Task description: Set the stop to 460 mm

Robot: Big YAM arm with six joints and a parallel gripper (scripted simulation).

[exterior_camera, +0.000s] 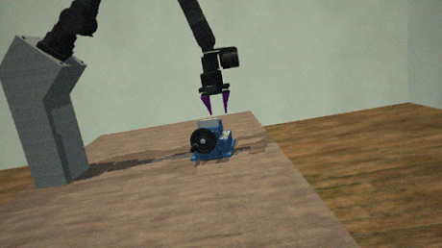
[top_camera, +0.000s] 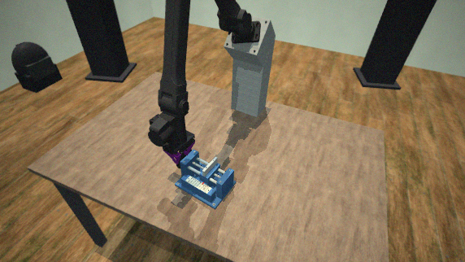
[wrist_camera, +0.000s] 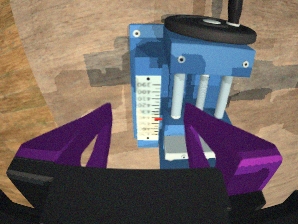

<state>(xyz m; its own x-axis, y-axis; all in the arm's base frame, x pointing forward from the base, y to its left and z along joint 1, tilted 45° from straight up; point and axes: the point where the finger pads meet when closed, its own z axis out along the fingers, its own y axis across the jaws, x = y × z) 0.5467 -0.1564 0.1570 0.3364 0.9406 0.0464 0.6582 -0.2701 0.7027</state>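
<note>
Right now my hand is 120 mm past the dark handle, 30 mm to the left of it and 100 mm above it. From my hand the other things lie so: black handwheel (100 mm behind, 20 mm to the right, 100 mm below); stop fixture (10 mm behind, 100 mm to the left, 70 mm below).
</note>
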